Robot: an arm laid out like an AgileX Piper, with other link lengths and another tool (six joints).
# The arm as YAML. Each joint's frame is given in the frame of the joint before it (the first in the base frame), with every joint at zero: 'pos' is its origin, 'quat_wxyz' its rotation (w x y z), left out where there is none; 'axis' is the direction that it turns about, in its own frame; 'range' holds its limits. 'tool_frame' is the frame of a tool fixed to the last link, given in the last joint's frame.
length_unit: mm
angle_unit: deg
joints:
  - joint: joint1
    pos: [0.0, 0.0, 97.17]
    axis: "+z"
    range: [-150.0, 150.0]
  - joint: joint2
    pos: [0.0, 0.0, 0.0]
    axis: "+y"
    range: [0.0, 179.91]
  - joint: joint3
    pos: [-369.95, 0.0, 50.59]
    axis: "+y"
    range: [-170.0, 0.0]
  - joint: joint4
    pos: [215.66, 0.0, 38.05]
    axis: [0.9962, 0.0, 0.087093]
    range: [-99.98, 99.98]
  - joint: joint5
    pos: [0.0, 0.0, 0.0]
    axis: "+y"
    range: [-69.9, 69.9]
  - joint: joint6
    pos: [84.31, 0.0, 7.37]
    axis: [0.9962, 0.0, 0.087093]
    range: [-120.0, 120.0]
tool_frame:
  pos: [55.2, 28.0, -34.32]
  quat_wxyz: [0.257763, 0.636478, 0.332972, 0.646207]
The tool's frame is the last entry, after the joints.
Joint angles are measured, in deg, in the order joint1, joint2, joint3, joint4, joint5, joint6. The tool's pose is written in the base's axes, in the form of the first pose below.
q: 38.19 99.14 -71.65 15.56 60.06 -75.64
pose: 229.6 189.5 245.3 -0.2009 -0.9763 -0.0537 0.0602
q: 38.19 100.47 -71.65 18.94 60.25 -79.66
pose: 230.1 196.9 238.5 -0.1789 -0.9784 -0.0637 0.0813
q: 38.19 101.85 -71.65 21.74 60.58 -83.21
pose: 230.9 203.4 231.4 -0.1593 -0.9796 -0.0707 0.1004
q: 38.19 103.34 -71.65 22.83 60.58 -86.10
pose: 234.4 207.2 223.2 -0.1404 -0.9816 -0.0696 0.1095
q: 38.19 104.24 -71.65 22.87 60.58 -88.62
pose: 237.9 208.1 217.8 -0.1204 -0.9844 -0.0661 0.1103
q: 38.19 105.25 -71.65 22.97 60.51 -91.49
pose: 241.9 209.4 211.7 -0.0978 -0.9870 -0.0633 0.1111
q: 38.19 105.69 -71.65 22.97 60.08 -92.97
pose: 244.6 210.3 208.8 -0.0867 -0.9883 -0.0638 0.1080
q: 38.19 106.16 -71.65 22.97 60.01 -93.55
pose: 246.0 210.9 206.0 -0.0824 -0.9886 -0.0619 0.1093
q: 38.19 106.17 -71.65 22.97 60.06 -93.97
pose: 246.2 210.9 205.9 -0.0788 -0.9890 -0.0619 0.1090
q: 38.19 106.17 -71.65 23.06 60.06 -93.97
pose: 246.1 211.1 205.9 -0.0792 -0.9889 -0.0625 0.1094
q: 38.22 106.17 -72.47 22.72 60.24 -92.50
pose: 247.5 212.4 208.6 -0.0888 -0.9883 -0.0632 0.1066
